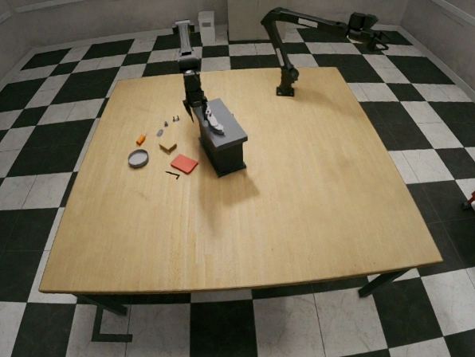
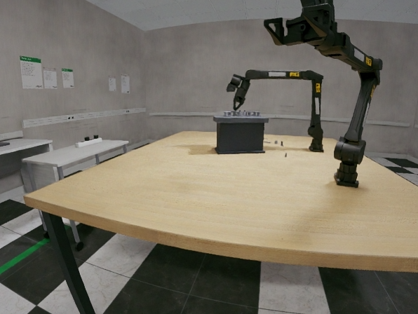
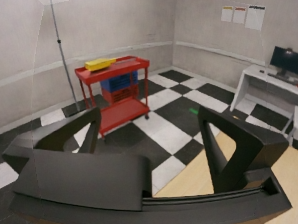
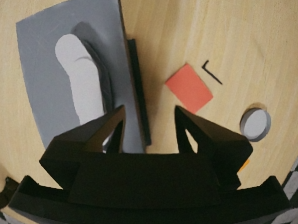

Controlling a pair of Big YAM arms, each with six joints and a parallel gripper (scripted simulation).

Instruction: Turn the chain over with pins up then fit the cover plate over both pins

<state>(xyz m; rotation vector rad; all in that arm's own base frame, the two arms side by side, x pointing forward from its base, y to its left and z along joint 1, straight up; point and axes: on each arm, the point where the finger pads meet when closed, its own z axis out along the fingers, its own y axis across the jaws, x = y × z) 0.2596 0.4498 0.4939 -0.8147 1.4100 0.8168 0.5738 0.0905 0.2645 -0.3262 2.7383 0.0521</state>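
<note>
The orange-handled screwdriver lies 36 cm to the right of my right hand, 25 cm below it and 19 cm behind it. Also, from my right hand: dark grey block 16 cm below, 8 cm to the left, 5 cm behind; then red square pad 26 cm below, 11 cm to the right, 3 cm ahead.
</note>
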